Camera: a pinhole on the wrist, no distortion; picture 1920 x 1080 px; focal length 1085.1 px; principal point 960.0 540.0 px. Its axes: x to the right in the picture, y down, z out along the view. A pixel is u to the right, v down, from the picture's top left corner.
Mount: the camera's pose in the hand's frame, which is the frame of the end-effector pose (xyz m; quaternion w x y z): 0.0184 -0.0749 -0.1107 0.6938 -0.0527 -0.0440 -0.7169
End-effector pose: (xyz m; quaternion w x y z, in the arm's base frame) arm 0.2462 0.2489 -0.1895 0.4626 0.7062 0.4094 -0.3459
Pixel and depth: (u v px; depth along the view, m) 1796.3 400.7 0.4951
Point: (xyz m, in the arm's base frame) -0.1667 -0.0784 -0.4318
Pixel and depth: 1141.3 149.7 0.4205
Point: 0.0828 -0.0618 -0.2136
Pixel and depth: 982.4 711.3 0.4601
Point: 0.2281 -0.0440 -0.3978
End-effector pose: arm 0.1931 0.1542 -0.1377 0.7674 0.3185 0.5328 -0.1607
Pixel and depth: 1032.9 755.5 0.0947
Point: 0.1557 0.1171 -0.1986
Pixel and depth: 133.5 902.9 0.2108
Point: 0.3487 0.1957 -0.1746
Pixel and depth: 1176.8 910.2 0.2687
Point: 0.2962 -0.0127 -0.2338
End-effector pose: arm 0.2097 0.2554 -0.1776 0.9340 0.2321 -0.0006 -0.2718
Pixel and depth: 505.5 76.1 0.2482
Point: 0.1585 0.2922 -0.0303
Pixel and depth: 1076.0 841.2 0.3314
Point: 0.2442 0.0510 -0.0237
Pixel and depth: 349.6 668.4 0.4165
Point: 0.3522 0.2555 0.1447
